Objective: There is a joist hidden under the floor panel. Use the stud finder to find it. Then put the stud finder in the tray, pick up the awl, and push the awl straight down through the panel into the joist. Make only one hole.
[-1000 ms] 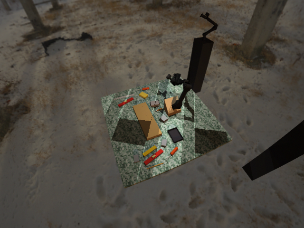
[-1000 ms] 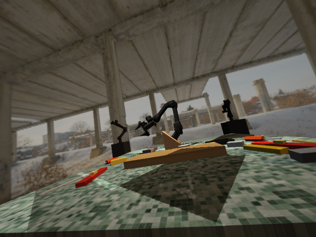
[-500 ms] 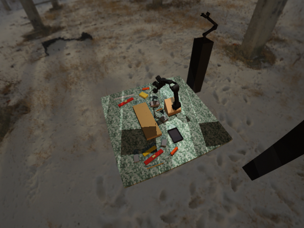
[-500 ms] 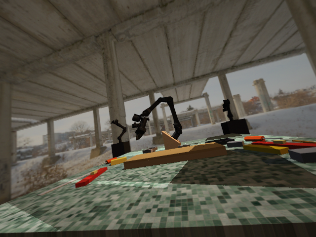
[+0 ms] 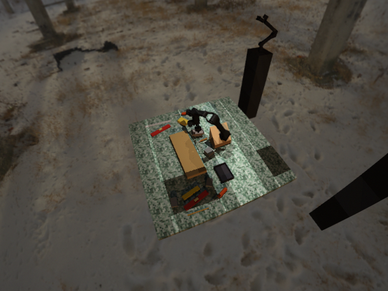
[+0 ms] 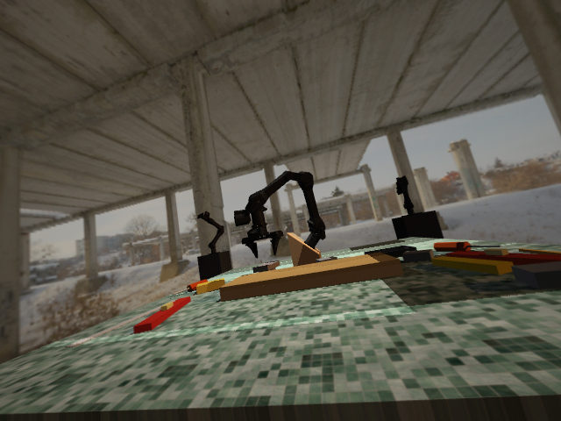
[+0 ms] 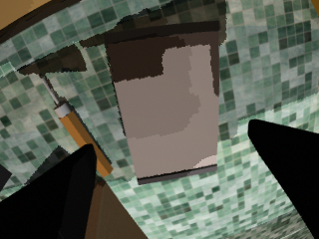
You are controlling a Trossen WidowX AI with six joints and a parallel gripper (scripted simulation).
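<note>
Right now the stud finder is 7 cm below my gripper tip, 1 cm to the right of it and 1 cm ahead of it. Round my gripper tip: yellow block: 24 cm to the right, 7 cm below, 6 cm ahead; orange-handled awl: 9 cm to the left, 8 cm below, 1 cm ahead; black tray: 50 cm to the left, 7 cm below, 2 cm behind.
</note>
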